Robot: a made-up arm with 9 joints. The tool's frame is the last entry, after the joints.
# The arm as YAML. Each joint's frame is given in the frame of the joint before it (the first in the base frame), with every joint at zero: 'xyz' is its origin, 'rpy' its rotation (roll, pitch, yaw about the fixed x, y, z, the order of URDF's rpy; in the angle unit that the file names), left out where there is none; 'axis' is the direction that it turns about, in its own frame. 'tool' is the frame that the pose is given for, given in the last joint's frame.
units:
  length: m
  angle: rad
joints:
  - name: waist
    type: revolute
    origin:
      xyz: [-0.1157, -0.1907, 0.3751]
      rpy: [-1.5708, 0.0, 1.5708]
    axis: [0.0, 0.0, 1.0]
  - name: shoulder
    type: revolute
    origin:
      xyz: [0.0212, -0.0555, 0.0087]
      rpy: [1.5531, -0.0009, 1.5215]
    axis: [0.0, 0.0, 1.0]
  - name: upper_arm
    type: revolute
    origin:
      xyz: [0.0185, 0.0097, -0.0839]
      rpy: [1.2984, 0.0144, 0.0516]
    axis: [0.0, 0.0, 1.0]
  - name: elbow
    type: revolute
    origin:
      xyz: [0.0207, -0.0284, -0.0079]
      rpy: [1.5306, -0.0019, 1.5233]
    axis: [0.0, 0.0, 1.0]
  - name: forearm
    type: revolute
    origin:
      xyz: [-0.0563, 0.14, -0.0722]
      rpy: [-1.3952, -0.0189, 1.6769]
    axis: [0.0, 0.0, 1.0]
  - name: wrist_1
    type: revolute
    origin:
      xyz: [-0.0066, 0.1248, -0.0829]
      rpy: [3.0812, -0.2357, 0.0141]
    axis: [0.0, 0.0, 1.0]
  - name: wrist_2
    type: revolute
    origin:
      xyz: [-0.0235, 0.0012, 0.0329]
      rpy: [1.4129, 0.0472, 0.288]
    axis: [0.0, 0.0, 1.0]
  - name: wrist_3
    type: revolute
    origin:
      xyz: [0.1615, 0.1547, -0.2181]
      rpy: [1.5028, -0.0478, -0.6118]
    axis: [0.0, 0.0, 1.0]
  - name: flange
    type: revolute
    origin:
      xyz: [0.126, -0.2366, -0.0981]
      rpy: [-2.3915, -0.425, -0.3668]
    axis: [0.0, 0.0, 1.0]
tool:
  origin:
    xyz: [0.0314, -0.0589, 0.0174]
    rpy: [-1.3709, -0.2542, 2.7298]
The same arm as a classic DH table. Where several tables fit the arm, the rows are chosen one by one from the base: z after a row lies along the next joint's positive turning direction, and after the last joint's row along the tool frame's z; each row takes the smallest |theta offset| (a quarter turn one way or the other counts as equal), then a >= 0, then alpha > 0; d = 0 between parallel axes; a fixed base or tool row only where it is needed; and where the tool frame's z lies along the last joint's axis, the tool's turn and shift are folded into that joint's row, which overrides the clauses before.
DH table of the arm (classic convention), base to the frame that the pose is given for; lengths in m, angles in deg. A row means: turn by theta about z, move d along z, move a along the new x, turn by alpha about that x. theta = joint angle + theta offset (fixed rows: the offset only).
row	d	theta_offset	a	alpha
base (fixed)	0.3751	-90	0.1907	90
waist	0.124	87.17	0.0544	-88.99
shoulder	-0.0576	3.24	-0.019	-74.4
upper_arm	-0.0178	86.42	0.0274	-87.7
elbow	-0.0574	-83.62	0.1453	-79.94
forearm	-0.1865	75.2	0.1197	166.07
wrist_1	-0.1151	-87.16	0.0221	-80.96
wrist_2	-0.2113	-37.98	-0.0426	-86.11
wrist_3	-0.3885	-42.14	-0.2562	131.8
flange	-0.0968	-54.26	-0.0502	-78.92
tool (fixed)	0.0449	-14.85	0	0

